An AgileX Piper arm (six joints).
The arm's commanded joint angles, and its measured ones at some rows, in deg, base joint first. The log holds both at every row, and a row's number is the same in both.
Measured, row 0:
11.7 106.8 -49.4 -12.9 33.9 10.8
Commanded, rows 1 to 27:
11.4 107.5 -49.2 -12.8 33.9 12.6
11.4 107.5 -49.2 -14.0 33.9 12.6
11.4 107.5 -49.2 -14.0 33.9 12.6
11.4 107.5 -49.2 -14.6 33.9 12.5
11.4 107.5 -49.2 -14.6 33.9 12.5
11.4 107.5 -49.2 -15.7 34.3 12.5
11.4 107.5 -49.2 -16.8 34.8 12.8
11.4 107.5 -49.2 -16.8 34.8 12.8
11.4 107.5 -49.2 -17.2 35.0 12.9
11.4 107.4 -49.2 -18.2 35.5 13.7
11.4 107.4 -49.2 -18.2 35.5 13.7
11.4 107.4 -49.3 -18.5 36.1 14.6
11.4 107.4 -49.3 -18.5 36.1 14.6
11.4 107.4 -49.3 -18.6 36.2 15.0
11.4 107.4 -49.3 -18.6 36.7 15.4
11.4 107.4 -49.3 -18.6 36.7 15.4
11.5 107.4 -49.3 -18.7 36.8 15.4
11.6 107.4 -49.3 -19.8 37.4 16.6
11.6 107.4 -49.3 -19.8 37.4 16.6
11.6 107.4 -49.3 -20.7 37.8 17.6
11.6 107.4 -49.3 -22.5 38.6 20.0
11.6 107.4 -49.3 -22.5 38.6 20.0
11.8 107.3 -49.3 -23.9 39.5 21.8
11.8 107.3 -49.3 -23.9 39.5 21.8
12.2 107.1 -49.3 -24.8 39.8 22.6
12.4 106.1 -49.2 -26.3 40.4 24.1
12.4 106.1 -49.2 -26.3 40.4 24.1
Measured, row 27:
12.1 106.6 -49.6 -24.4 38.6 21.3
